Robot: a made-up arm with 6 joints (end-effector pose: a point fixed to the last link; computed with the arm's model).
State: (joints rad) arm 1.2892 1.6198 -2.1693 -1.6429 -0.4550 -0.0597
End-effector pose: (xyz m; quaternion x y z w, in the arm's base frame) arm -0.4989 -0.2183 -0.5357 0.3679 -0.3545 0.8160 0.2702
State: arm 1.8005 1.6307 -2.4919 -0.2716 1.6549 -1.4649
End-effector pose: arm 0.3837 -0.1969 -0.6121 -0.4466 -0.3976 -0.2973 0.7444
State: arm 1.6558 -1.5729 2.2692 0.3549 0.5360 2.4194
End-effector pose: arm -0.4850 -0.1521 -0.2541 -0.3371 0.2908 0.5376 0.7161
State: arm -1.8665 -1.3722 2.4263 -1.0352 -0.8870 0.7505
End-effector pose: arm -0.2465 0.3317 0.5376 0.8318 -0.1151 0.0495 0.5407
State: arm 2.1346 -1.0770 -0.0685 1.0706 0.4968 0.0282
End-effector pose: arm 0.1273 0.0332 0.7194 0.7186 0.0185 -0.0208 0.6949
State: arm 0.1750 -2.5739 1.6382 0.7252 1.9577 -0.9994
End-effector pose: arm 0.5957 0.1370 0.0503 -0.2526 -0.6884 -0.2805 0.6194
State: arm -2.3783 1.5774 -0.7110 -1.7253 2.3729 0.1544
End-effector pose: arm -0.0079 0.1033 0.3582 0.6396 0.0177 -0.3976 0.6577
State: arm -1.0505 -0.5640 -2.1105 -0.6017 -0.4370 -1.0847
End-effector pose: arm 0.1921 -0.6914 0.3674 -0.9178 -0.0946 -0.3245 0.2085
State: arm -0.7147 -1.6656 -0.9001 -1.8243 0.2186 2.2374
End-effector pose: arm 0.7739 0.5584 0.0579 -0.0874 0.0710 -0.3949 0.9118
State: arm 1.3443 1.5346 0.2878 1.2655 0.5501 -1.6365
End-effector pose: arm 0.4059 -0.3832 0.7435 0.4357 -0.4730 -0.6766 0.3587
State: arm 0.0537 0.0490 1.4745 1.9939 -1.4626 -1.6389
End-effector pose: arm 0.6312 -0.1770 0.4015 -0.3586 -0.5888 -0.4049 0.6006
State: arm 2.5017 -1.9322 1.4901 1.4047 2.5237 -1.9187
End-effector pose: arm 0.3563 0.3294 0.0921 0.4967 0.4415 -0.4385 0.6051
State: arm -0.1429 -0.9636 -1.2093 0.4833 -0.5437 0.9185
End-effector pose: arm 0.8050 0.1448 -0.1854 -0.3596 -0.6634 -0.1440 0.6402
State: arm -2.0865 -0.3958 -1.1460 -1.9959 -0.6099 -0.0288
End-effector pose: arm 0.6018 -0.5506 0.2816 0.4986 -0.2063 -0.8414 0.0296
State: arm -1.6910 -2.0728 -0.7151 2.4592 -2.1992 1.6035
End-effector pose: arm 0.3466 0.5063 0.2040 0.2619 -0.8186 -0.3701 0.3526
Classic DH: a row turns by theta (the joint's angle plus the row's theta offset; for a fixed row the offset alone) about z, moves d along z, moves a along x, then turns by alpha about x. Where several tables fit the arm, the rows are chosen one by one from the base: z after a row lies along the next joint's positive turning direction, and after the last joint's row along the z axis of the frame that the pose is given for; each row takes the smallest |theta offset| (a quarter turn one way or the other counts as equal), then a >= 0, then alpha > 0; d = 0 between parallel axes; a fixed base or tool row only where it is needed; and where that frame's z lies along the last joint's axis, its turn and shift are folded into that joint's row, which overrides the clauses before.
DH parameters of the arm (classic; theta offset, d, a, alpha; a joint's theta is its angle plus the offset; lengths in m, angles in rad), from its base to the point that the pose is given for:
base (fixed): 1.5708 0.08 0 1.5708
joint 1: 1.5708 0.11 0.18 1.5708
joint 2: 0 -0.02 -0.11 -1.5708
joint 3: 0 0.05 -0.05 1.5708
joint 4: 0 0.28 -0.1 1.5708
joint 5: 0 0.16 0.01 1.5708
joint 6: 1.5708 -0.43 0.03 1.5708
tool (fixed): 3.1416 -0.23 0 0

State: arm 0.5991 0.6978 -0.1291 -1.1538 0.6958 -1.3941
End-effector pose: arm -0.1879 0.7284 -0.0785 -0.0048 0.4603 -0.1278 0.8785
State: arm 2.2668 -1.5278 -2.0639 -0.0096 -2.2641 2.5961
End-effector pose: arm 0.1243 -0.2270 0.0189 0.3857 0.3292 0.8160 0.2775
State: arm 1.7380 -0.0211 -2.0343 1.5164 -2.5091 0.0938
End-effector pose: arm 0.4882 0.0277 0.1588 0.6164 0.0938 -0.7121 0.3227
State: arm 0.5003 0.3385 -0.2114 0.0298 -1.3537 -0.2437
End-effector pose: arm -0.0667 0.4028 0.5728 0.7214 0.2527 0.0273 0.6442
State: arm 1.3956 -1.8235 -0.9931 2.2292 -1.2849 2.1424
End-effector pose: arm 0.5425 -0.6023 0.0761 0.0583 0.1024 -0.9779 0.1725
